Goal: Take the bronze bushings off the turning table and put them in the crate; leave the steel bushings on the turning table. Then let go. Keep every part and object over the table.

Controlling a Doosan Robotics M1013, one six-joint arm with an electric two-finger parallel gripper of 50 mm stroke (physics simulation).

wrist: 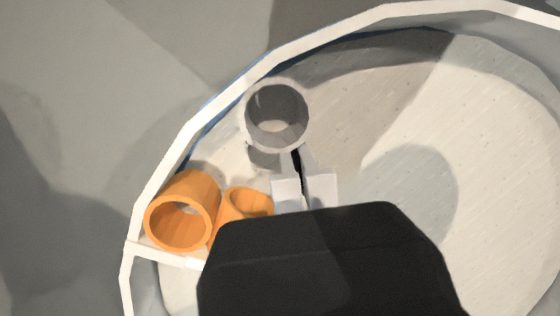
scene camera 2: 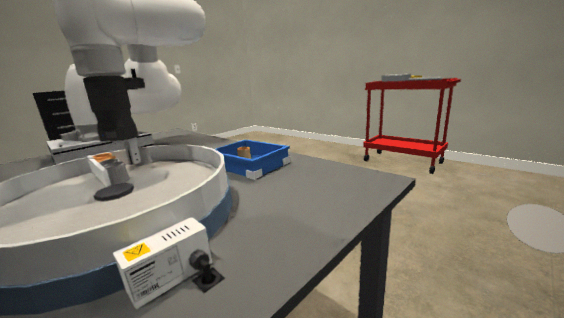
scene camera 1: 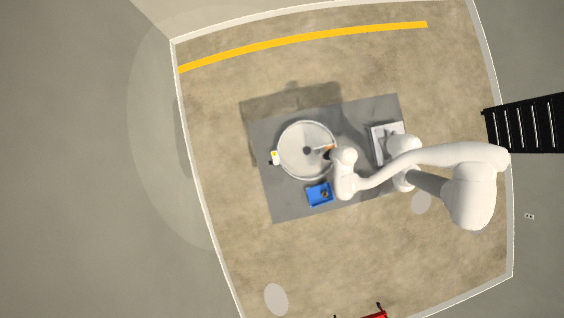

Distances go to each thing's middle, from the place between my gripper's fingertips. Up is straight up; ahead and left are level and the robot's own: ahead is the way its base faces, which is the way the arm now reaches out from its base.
I see the blue crate (scene camera 2: 265, 157) 24 cm to the left of my hand, 15 cm ahead of it and 4 cm below it.
